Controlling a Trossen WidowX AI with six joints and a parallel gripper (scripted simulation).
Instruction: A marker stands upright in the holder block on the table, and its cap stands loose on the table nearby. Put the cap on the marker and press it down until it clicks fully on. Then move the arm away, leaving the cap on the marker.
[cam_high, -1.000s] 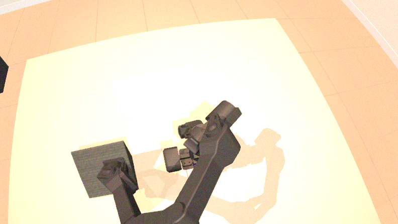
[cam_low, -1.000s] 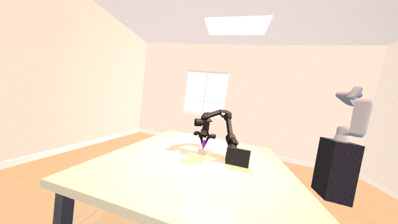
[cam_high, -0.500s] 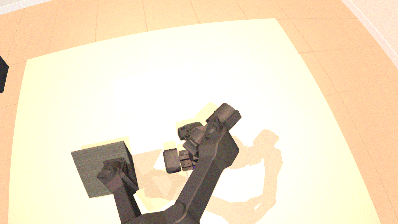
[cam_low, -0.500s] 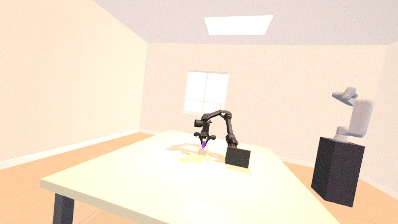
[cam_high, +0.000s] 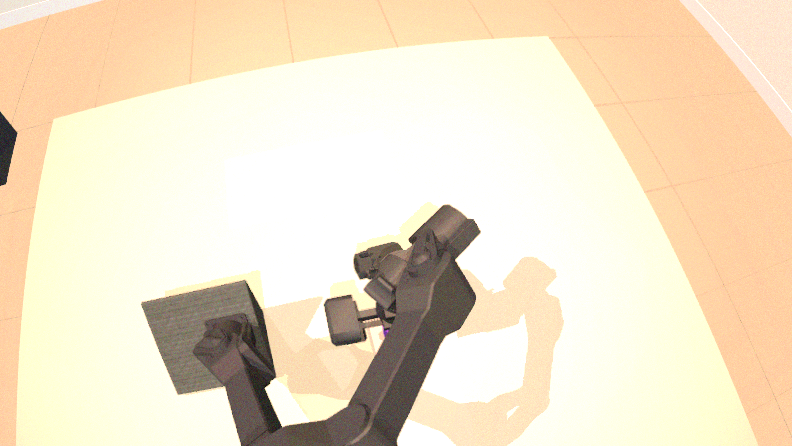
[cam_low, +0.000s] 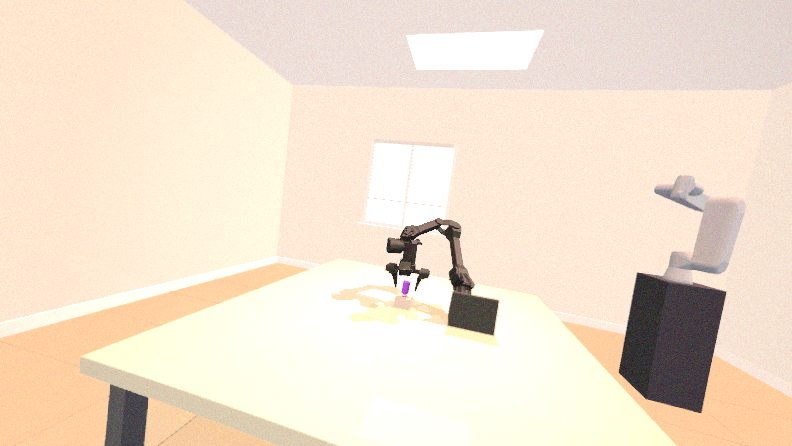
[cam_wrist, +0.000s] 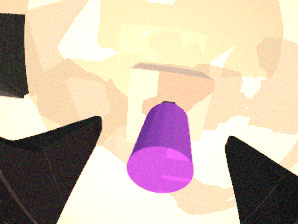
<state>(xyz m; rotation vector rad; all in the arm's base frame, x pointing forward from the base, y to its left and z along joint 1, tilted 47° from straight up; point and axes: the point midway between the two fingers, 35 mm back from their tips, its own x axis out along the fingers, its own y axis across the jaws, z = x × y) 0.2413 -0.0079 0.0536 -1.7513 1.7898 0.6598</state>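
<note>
My gripper tip is now 1 cm below the marker cap. Round my gripper tip: holder block 5 cm below.
</note>
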